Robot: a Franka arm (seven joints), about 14 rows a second.
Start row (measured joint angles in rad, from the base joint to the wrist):
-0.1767, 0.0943, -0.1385, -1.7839, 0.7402, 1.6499, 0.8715
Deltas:
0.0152, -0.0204, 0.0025, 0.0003, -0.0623, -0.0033, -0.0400
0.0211, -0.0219, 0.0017, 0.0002, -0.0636, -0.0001, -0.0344
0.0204, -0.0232, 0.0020, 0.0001, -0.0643, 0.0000, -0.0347
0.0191, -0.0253, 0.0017, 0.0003, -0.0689, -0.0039, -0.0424
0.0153, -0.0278, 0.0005, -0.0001, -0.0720, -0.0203, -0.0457
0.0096, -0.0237, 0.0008, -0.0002, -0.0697, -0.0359, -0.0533
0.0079, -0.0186, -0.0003, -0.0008, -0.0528, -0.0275, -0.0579
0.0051, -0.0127, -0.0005, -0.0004, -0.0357, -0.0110, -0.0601
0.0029, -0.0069, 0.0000, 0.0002, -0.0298, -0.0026, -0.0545
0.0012, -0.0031, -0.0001, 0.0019, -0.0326, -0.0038, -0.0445
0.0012, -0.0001, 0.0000, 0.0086, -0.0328, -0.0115, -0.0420
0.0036, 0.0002, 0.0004, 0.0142, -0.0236, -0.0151, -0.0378
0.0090, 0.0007, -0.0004, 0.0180, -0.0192, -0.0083, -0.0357
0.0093, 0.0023, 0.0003, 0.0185, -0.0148, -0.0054, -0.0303
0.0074, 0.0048, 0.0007, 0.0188, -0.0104, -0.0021, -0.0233
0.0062, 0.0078, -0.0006, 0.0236, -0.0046, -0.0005, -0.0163
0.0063, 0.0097, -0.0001, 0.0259, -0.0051, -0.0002, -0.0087
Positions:
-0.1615, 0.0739, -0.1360, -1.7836, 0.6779, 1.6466, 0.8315
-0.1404, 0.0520, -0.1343, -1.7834, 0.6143, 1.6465, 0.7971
-0.1200, 0.0288, -0.1323, -1.7833, 0.5500, 1.6465, 0.7624
-0.1009, 0.0035, -0.1306, -1.7830, 0.4811, 1.6426, 0.7200
-0.0856, -0.0243, -0.1301, -1.7831, 0.4091, 1.6223, 0.6743
-0.0760, -0.0480, -0.1293, -1.7833, 0.3394, 1.5864, 0.6210
-0.0681, -0.0666, -0.1296, -1.7841, 0.2866, 1.5589, 0.5631
-0.0630, -0.0793, -0.1301, -1.7845, 0.2509, 1.5479, 0.5030
-0.0601, -0.0862, -0.1301, -1.7843, 0.2211, 1.5453, 0.4485
-0.0589, -0.0893, -0.1302, -1.7824, 0.1885, 1.5415, 0.4040
-0.0577, -0.0894, -0.1302, -1.7738, 0.1557, 1.5300, 0.3620
-0.0541, -0.0892, -0.1298, -1.7596, 0.1321, 1.5149, 0.3242
-0.0451, -0.0885, -0.1302, -1.7416, 0.1129, 1.5066, 0.2885
-0.0358, -0.0862, -0.1299, -1.7231, 0.0981, 1.5012, 0.2582
-0.0284, -0.0814, -0.1292, -1.7043, 0.0877, 1.4991, 0.2349
-0.0222, -0.0736, -0.1298, -1.6807, 0.0831, 1.4986, 0.2186
-0.0159, -0.0639, -0.1299, -1.6548, 0.0780, 1.4984, 0.2099

